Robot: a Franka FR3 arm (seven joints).
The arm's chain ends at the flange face. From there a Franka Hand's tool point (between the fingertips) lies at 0.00 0.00 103.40 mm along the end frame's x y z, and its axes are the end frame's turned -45 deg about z.
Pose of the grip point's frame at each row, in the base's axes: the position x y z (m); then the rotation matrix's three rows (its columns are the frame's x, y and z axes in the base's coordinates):
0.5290 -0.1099 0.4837; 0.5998 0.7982 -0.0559; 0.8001 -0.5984 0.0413; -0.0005 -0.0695 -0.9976
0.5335 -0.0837 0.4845; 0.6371 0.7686 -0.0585; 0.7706 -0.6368 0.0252; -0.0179 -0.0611 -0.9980
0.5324 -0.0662 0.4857; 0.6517 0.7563 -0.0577; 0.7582 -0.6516 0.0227; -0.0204 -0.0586 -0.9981
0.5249 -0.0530 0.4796; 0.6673 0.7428 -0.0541; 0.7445 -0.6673 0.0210; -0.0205 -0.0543 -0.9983
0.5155 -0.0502 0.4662; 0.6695 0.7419 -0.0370; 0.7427 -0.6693 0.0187; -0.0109 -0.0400 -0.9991
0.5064 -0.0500 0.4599; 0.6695 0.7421 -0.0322; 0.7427 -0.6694 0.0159; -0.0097 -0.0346 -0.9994
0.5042 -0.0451 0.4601; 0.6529 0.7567 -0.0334; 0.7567 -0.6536 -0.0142; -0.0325 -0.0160 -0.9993
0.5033 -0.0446 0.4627; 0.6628 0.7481 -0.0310; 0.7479 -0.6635 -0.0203; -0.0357 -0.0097 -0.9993
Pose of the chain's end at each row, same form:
0.5348 -0.1142 0.5869; 0.9885 0.1403 -0.0559; 0.1426 -0.9889 0.0413; -0.0495 -0.0488 -0.9976
0.5395 -0.0863 0.5877; 0.9940 0.0930 -0.0585; 0.0946 -0.9952 0.0252; -0.0559 -0.0305 -0.9980
0.5384 -0.0685 0.5889; 0.9956 0.0740 -0.0577; 0.0754 -0.9969 0.0227; -0.0559 -0.0270 -0.9981
0.5305 -0.0552 0.5828; 0.9971 0.0534 -0.0541; 0.0546 -0.9983 0.0210; -0.0529 -0.0239 -0.9983
0.5193 -0.0521 0.5695; 0.9980 0.0512 -0.0370; 0.0519 -0.9984 0.0187; -0.0360 -0.0206 -0.9991
0.5097 -0.0516 0.5632; 0.9982 0.0513 -0.0322; 0.0518 -0.9985 0.0159; -0.0313 -0.0176 -0.9994
0.5077 -0.0436 0.5634; 0.9967 0.0734 -0.0334; 0.0729 -0.9972 -0.0142; -0.0343 0.0117 -0.9993
0.5065 -0.0425 0.5660; 0.9977 0.0603 -0.0310; 0.0597 -0.9980 -0.0203; -0.0321 0.0184 -0.9993

